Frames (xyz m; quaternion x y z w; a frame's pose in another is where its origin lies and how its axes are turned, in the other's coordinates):
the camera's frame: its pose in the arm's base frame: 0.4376 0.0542 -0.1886 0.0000 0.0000 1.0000 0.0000
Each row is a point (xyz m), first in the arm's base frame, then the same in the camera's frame.
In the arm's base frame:
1: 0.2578 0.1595 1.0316
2: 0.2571 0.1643 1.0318
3: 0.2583 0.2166 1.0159
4: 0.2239 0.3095 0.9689
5: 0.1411 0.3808 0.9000
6: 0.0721 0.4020 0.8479
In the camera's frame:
1: 0.1798 -0.1053 1.2202
2: 0.1805 -0.1101 1.2204
3: 0.1793 -0.1624 1.2045
4: 0.2137 -0.2553 1.1575
5: 0.2965 -0.3266 1.0886
6: 0.3655 -0.3478 1.0365

